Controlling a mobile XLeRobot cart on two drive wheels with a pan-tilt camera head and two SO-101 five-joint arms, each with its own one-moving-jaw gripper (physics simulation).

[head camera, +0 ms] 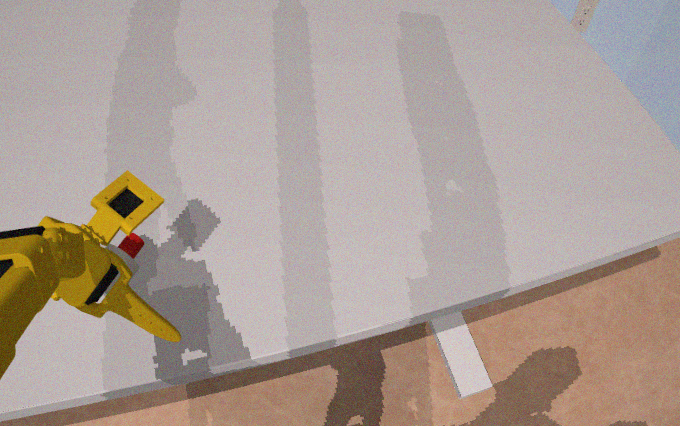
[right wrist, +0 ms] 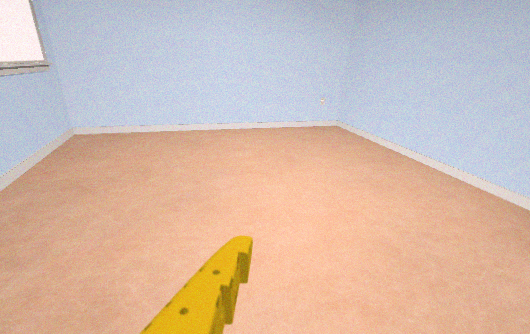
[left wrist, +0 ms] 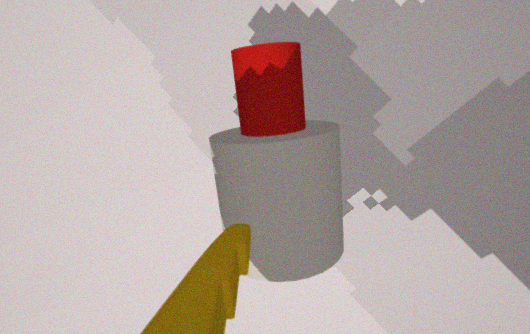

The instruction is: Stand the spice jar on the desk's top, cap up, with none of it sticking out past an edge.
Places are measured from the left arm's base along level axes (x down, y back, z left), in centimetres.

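Where they show: left hand at its tool point: [head camera: 99, 262] [left wrist: 249, 242]; right hand at its tool point: [right wrist: 250, 253].
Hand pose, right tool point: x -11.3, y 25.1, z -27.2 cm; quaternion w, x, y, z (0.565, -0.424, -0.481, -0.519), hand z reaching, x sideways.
Note:
After its pixels a point has its place.
The spice jar [head camera: 131, 245] {x 2.8, y -31.6, z 1.8 cm} [left wrist: 280, 195] {x 1.7, y -29.4, z 2.8 cm} has a red cap and a grey-white body. It lies on its side on the desk's top [head camera: 351, 200] {x 5.5, y -37.8, z -19.7 cm} [left wrist: 90, 240] {x 5.4, y -31.5, z 16.2 cm}, with the cap toward the upper right in the head camera. My left gripper [head camera: 135, 301] is fully open over the jar and hides much of its body there. In the left wrist view its one visible notched jaw [left wrist: 215, 285] {x -0.8, y -28.9, z 3.7 cm} overlaps the lower left of the body; whether they touch is unclear. My right gripper's notched jaw [right wrist: 215, 285] shows alone, so it is fully open, away from the jar.
The desk's front edge [head camera: 291, 354] {x 6.7, y -22.0, z -13.1 cm} runs below the jar in the head camera. A white desk leg [head camera: 461, 356] stands beneath it on the brown floor [head camera: 612, 321] {x 77.5, y -48.0, z -92.9 cm} [right wrist: 300, 200] {x 77.4, y 175.8, z 17.5 cm}. Blue walls [right wrist: 200, 65] {x -7.5, y 370.2, z -79.0 cm} and part of a window [right wrist: 17, 30] {x -31.8, y 275.2, z -218.4 cm} show in the right wrist view.

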